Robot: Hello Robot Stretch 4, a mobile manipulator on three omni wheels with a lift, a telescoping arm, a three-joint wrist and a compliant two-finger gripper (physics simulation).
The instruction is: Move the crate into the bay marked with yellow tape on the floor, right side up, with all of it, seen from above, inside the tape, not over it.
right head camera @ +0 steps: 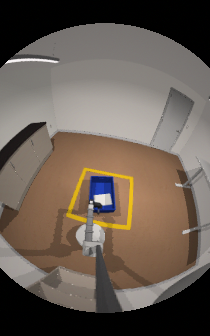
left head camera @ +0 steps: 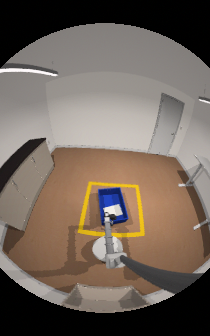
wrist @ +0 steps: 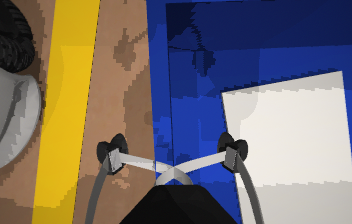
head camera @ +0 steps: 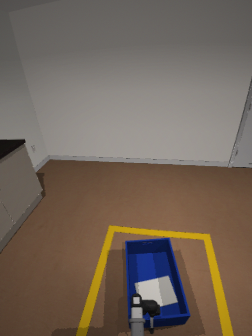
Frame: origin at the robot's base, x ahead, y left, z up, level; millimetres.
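Seen in the pictures: gripper, fingertip midpoint: (right head camera: 97,209) (left head camera: 110,221) (wrist: 172,145) (head camera: 150,319).
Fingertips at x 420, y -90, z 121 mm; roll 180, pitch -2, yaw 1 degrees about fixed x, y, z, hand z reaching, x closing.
Note:
Offsets run from my fingertips to a thing's top centre.
The blue crate {dx +287, dy -40, dz +72 mm} (head camera: 145,265) (left head camera: 109,199) (right head camera: 102,187) (wrist: 200,117) stands upright on the floor inside the yellow tape (head camera: 160,234) (left head camera: 141,210) (right head camera: 131,200) (wrist: 65,100). In the wrist view, floor shows between its near wall and the tape. A white block or sheet {dx +216, dy -65, dz -120 mm} (head camera: 156,291) (left head camera: 113,210) (right head camera: 102,199) (wrist: 290,137) lies in it. My gripper (head camera: 150,308) (left head camera: 110,217) (right head camera: 97,205) (wrist: 172,145) is open at the near end of the crate. In the wrist view its fingers are spread wide, one on each side of the crate's wall, with gaps to it.
My wheel (wrist: 15,40) and pale base part (wrist: 17,115) are just outside the tape. A cabinet (head camera: 17,187) (left head camera: 25,195) (right head camera: 25,167) stands at the left. A door (left head camera: 166,125) (right head camera: 172,120) is at the back right. White table legs (left head camera: 195,175) (right head camera: 194,177) stand at the right.

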